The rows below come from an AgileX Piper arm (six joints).
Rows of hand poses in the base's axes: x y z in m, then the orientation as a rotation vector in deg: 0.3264 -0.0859 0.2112 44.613 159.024 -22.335; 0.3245 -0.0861 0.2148 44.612 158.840 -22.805; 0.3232 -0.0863 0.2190 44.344 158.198 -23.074; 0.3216 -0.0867 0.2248 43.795 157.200 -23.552; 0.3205 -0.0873 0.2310 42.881 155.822 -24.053; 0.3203 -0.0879 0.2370 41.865 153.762 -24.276; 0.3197 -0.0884 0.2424 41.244 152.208 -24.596; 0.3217 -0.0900 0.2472 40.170 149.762 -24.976; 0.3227 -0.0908 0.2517 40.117 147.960 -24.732; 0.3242 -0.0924 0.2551 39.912 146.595 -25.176; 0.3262 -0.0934 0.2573 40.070 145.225 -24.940; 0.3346 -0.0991 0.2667 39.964 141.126 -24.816; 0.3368 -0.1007 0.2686 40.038 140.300 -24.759; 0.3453 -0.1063 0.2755 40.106 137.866 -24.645; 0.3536 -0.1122 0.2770 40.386 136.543 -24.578
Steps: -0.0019 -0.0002 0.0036 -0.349 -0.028 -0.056; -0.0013 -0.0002 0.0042 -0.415 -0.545 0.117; -0.0016 -0.0004 0.0058 -0.705 -0.844 0.266; -0.0011 -0.0006 0.0062 -0.905 -1.229 0.494; -0.0002 -0.0006 0.0060 -0.979 -1.947 0.565; -0.0006 -0.0005 0.0054 -0.814 -1.401 0.307; 0.0020 -0.0016 0.0048 -1.232 -2.247 0.571; 0.0010 -0.0008 0.0045 -0.434 -1.742 -0.014; 0.0015 -0.0016 0.0034 -0.765 -1.139 -0.008; 0.0020 -0.0010 0.0022 -0.255 -1.322 -0.143; 0.0084 -0.0057 0.0094 -1.270 -3.821 -0.150; 0.0022 -0.0016 0.0019 -0.211 -0.772 -0.095; 0.0085 -0.0056 0.0069 -0.697 -2.268 -0.193; 0.0083 -0.0059 0.0015 -0.307 -1.214 -0.283
